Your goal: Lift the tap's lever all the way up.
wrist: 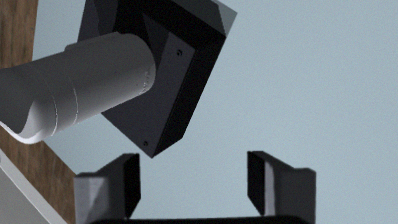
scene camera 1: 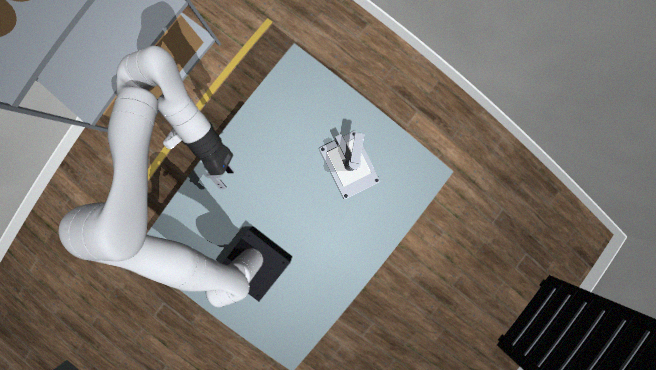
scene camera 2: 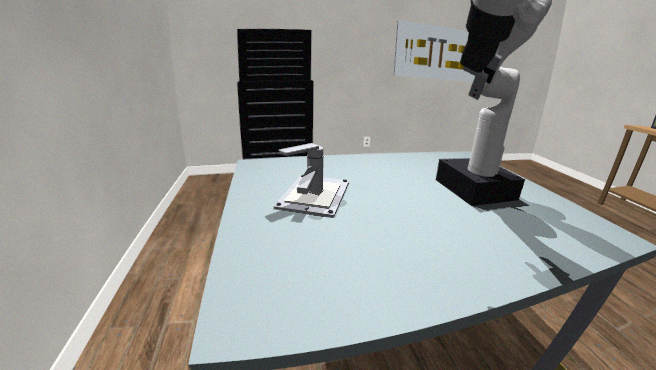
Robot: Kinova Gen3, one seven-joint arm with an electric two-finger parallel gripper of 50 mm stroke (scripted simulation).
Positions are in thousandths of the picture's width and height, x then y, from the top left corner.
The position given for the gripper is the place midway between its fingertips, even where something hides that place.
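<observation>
Scene camera 2 takes in the gripper (scene camera 2: 731, 239), along with a grey tap (scene camera 2: 475, 515) and a base plate (scene camera 2: 428, 553). Scene camera 1 shows the tap (scene camera 1: 518, 426) and the gripper (scene camera 1: 347, 488), while in the wrist view the gripper (wrist: 486, 783) is visible too.
</observation>
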